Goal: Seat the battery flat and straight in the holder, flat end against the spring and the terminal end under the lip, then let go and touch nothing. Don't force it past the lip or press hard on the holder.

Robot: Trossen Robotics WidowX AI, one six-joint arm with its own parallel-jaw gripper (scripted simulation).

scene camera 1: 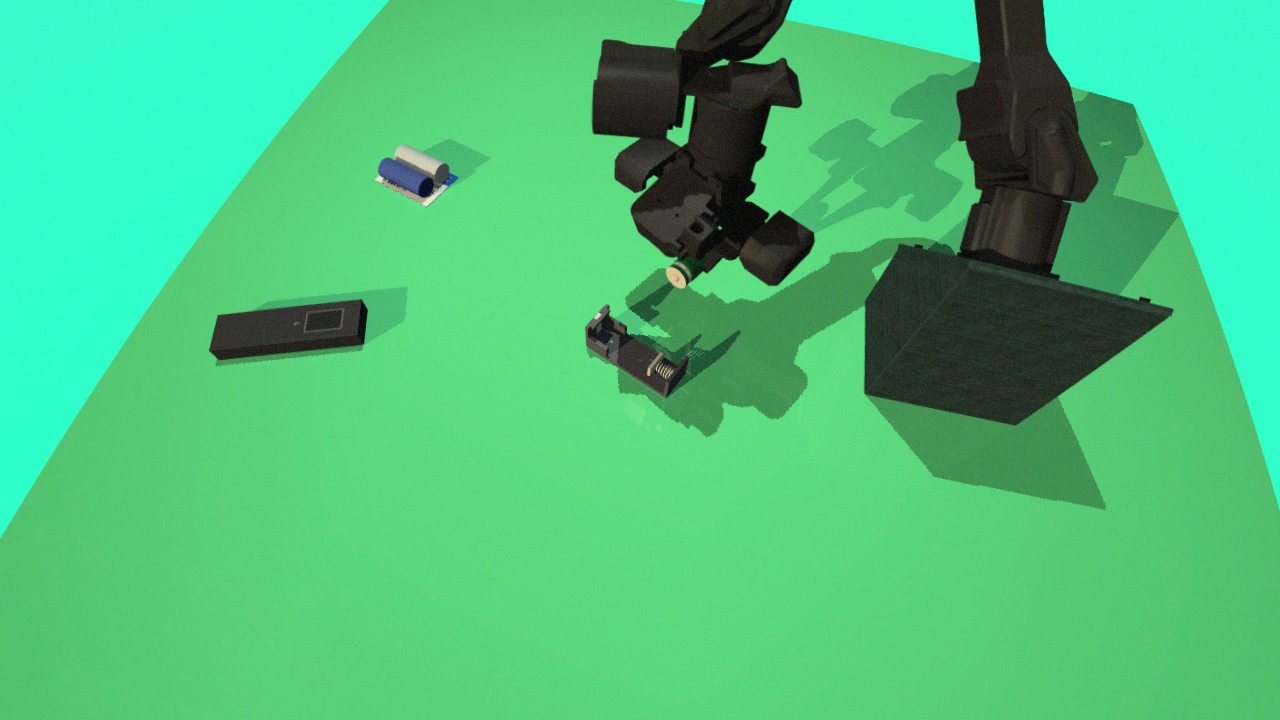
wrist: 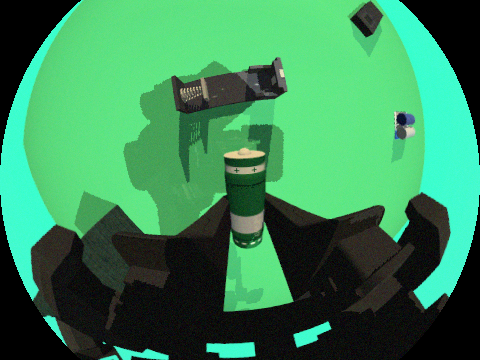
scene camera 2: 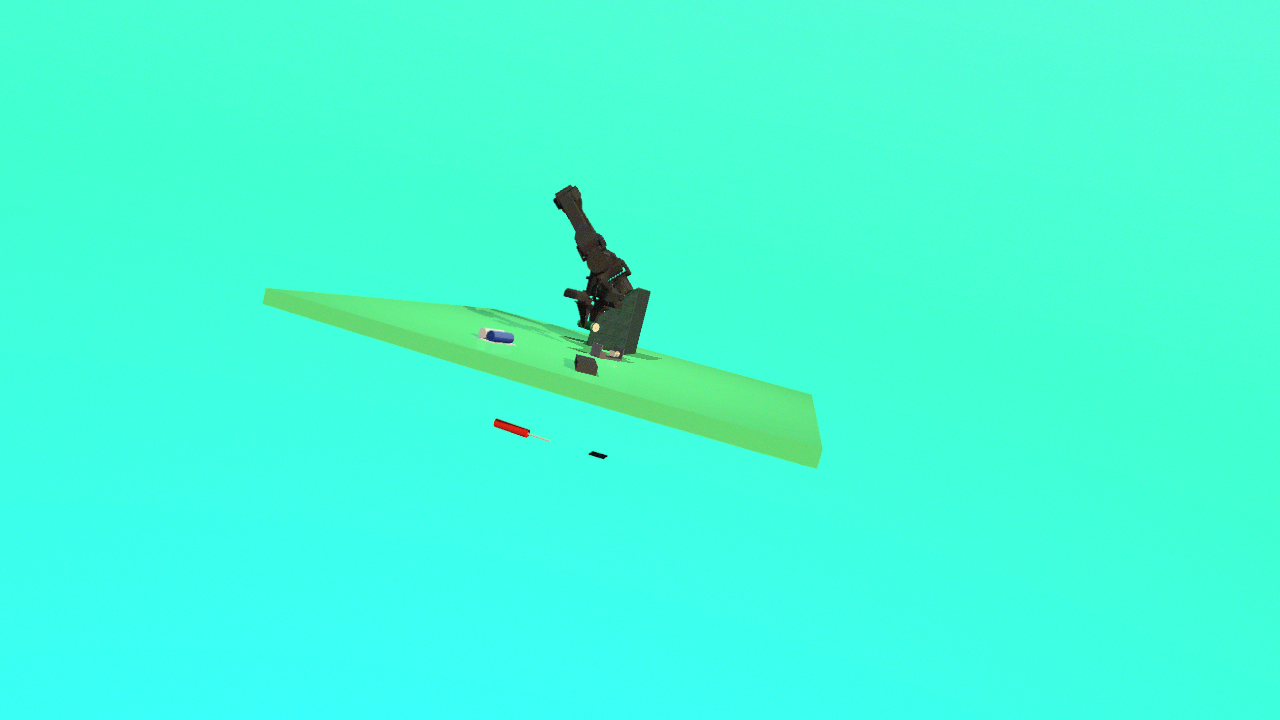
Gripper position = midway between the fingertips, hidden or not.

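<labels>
The gripper (scene camera 1: 698, 263) is holding a battery (scene camera 1: 680, 273).
</labels>
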